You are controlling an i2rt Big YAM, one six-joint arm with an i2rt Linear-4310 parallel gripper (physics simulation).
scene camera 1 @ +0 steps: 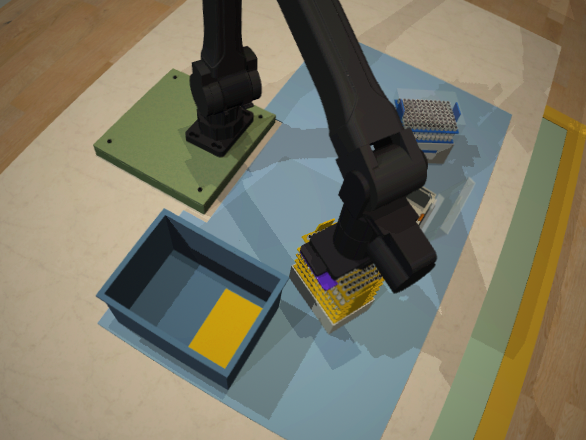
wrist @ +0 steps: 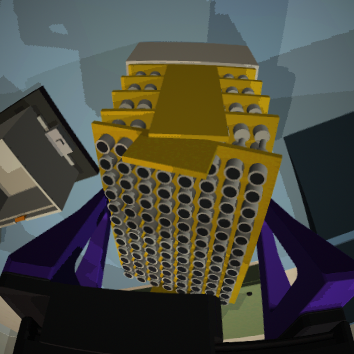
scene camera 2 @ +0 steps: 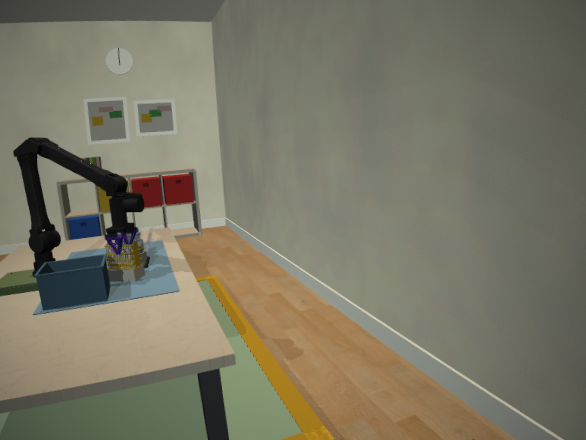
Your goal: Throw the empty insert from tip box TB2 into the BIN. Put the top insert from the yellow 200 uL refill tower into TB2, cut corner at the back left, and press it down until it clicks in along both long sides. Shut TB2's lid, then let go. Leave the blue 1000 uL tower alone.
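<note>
My gripper [scene camera 1: 343,285] [scene camera 2: 122,244] [wrist: 184,197] has purple fingers on both long sides of the top insert [scene camera 1: 362,276] [wrist: 182,211] of the yellow 200 uL refill tower [scene camera 1: 335,305] [scene camera 2: 124,263] [wrist: 246,107]. It is shut on this insert, which is full of grey tips and sits a little apart from the layers below. TB2 [scene camera 1: 425,202] [wrist: 35,158] stands open behind the tower, mostly hidden by the arm in scene camera 1. The BIN [scene camera 1: 131,253] [scene camera 2: 88,279] [wrist: 323,175] at the front left holds a flat yellow empty insert [scene camera 1: 226,327].
The blue 1000 uL tower [scene camera 1: 428,120] stands at the back right of the blue mat [scene camera 1: 344,371]. The arm's base sits on a green plate [scene camera 1: 143,144] at the back left. The table edge runs to the right of the mat.
</note>
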